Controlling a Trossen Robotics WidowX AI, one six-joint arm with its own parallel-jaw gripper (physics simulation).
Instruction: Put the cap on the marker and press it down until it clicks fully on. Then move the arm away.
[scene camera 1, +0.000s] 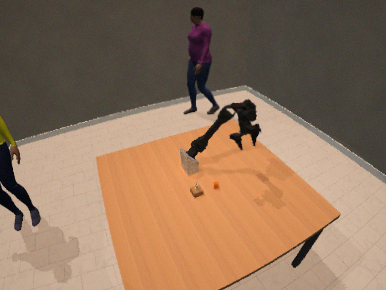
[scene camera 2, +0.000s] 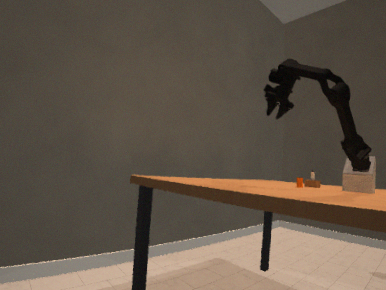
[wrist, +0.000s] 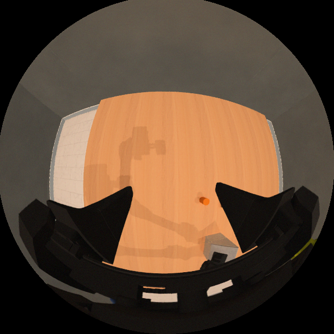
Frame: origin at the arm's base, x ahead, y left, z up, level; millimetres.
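Where they show: gripper, fingertip midpoint: (scene camera 1: 248, 148) (scene camera 2: 272, 117); arm's base at its link origin: (scene camera 1: 190, 155) (scene camera 2: 361, 166).
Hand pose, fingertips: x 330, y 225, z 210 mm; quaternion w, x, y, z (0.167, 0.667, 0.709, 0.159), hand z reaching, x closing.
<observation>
Each offset is from my fingertips to the top centre of the thing. Level surfaces: height alone.
The orange cap {dz -275, dx -73, dy -156 mm} (scene camera 1: 216, 185) (scene camera 2: 300, 182) (wrist: 205, 201) stands on the table, apart from the marker. The marker {dz -233, dx -84, dy -287 mm} (scene camera 1: 196, 186) (scene camera 2: 313, 175) is a small pale upright piece set in a brown block {dz -286, dx -84, dy -287 mm} (scene camera 1: 196, 191) (scene camera 2: 312, 184), close beside the cap. The marker does not show in the wrist view, where the right finger covers part of the table. My gripper (scene camera 1: 248, 147) (scene camera 2: 272, 117) (wrist: 175, 189) is open and empty. It points down, high above the table and well to the side of the cap and the marker.
The table {dz -323 mm} (scene camera 1: 150, 215) (scene camera 2: 225, 187) bears the arm's grey base block (scene camera 1: 189, 163) (scene camera 2: 359, 182) (wrist: 220, 246), near the marker. A person in a purple top (scene camera 1: 200, 42) stands on the floor behind the table. A person in a yellow top (scene camera 1: 6, 135) is at the left.
</observation>
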